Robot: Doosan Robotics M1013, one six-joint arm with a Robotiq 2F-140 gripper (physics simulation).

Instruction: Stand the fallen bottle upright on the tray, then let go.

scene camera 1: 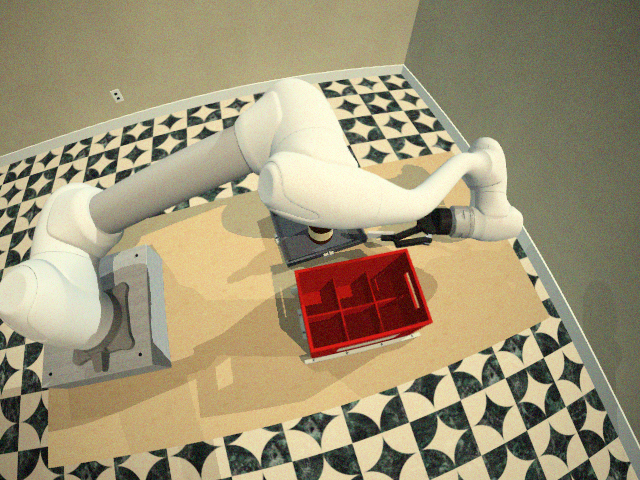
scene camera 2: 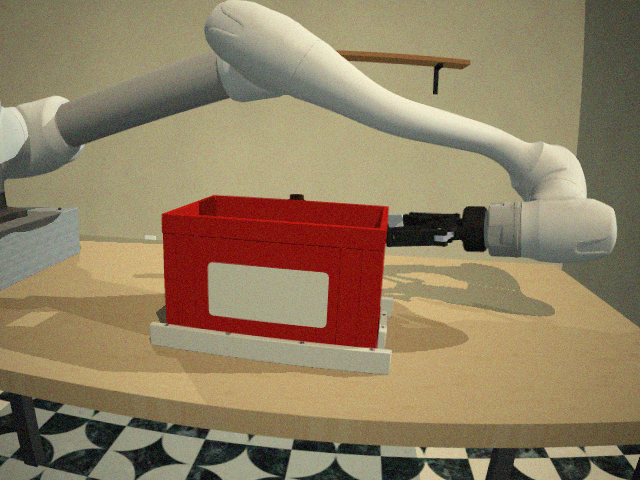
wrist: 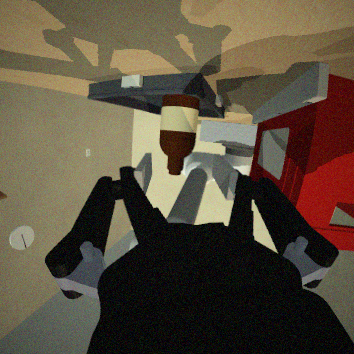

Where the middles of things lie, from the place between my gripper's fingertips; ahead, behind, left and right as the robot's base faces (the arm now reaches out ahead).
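Scene:
The brown bottle [wrist: 178, 122] is where I am looking, and I find it 3 cm below my hand, 6 cm to the left of it and 11 cm behind it.

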